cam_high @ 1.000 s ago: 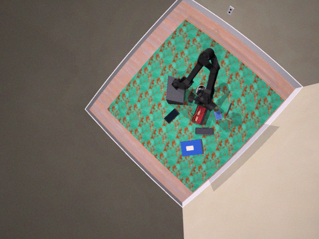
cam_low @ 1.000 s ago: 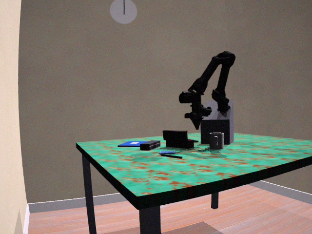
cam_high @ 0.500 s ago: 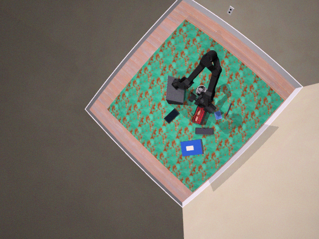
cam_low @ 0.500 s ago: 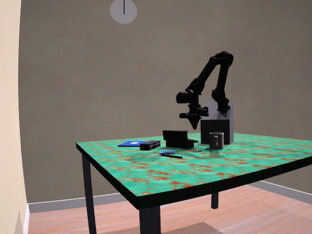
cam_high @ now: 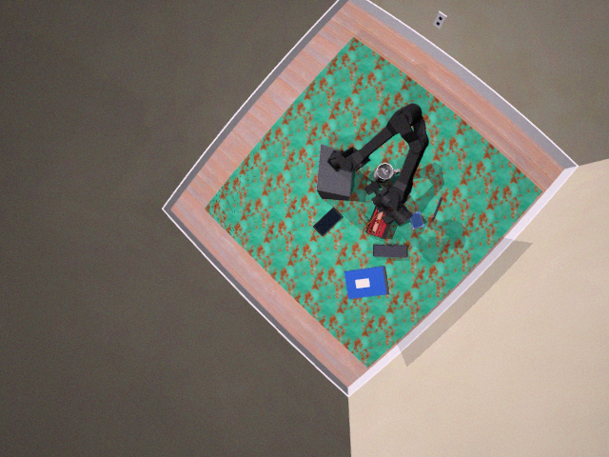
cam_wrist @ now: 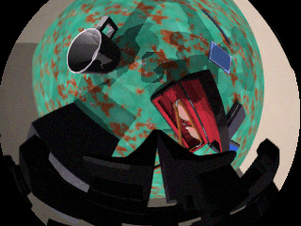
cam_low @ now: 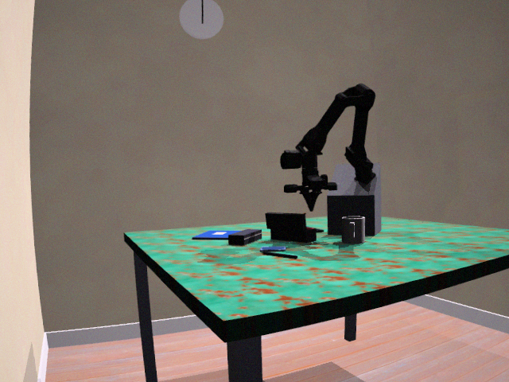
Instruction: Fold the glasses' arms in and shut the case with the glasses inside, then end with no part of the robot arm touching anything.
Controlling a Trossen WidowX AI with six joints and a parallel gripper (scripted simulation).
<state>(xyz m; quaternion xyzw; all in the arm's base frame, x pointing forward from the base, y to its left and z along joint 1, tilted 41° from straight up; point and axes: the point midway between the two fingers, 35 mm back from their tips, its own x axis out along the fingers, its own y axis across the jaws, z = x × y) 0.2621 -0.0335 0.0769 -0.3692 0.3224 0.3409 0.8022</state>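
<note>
The glasses is 4 cm ahead of my hand, 8 cm to the right of it and 9 cm below it. Also, from my hand: black glasses case (8 cm ahead, 3 cm to the right, 9 cm below); glasses case lid (10 cm ahead, 3 cm to the right, 7 cm below); grey mug (7 cm behind, 15 cm to the left, 10 cm below).
</note>
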